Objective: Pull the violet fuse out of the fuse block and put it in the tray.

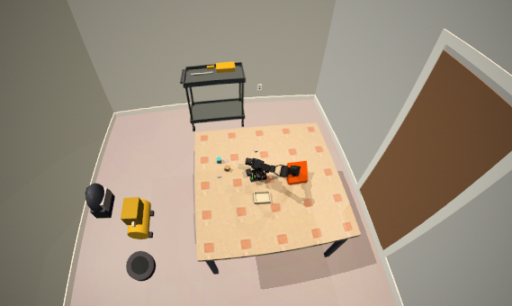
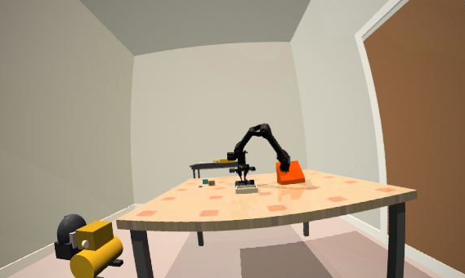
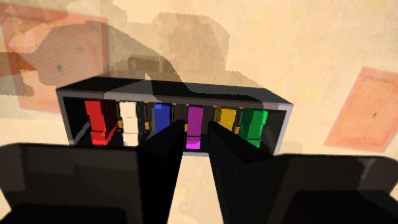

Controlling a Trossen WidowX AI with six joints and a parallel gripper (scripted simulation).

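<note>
Right now my gripper tip is 1 cm above the violet fuse. Round my gripper tip: green fuse: 4 cm ahead, 1 cm to the left, 1 cm below; blue fuse: 2 cm behind, 1 cm below; yellow fuse: 2 cm ahead, 1 cm below.
</note>
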